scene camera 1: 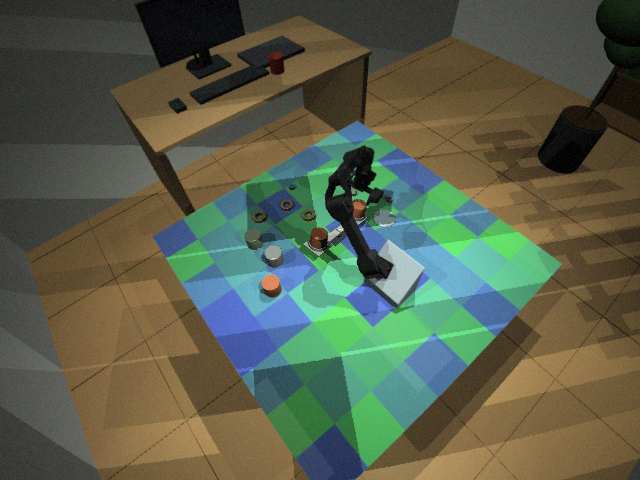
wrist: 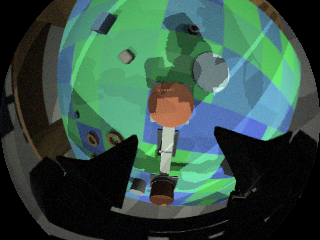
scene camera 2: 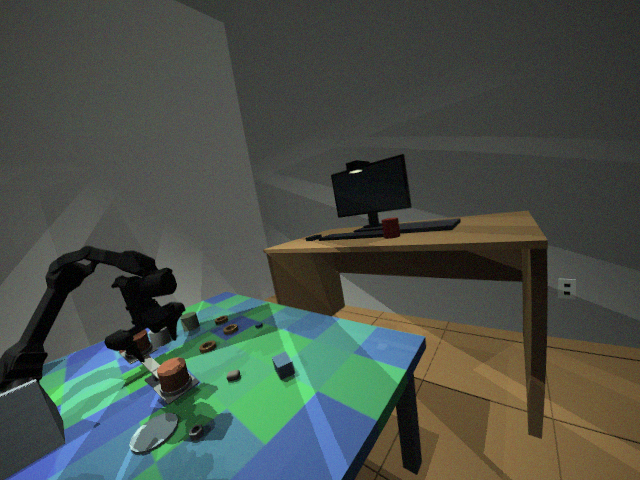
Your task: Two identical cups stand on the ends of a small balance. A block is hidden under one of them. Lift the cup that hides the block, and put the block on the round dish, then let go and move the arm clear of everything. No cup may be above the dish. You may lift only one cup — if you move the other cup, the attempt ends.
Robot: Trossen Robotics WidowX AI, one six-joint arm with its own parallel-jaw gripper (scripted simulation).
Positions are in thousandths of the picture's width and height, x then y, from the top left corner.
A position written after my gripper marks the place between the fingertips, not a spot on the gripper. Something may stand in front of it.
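Note:
A round dish (wrist: 661, 306) is visible. My gripper (scene camera 2: 249, 730) and (wrist: 555, 560) is open and holds nothing.

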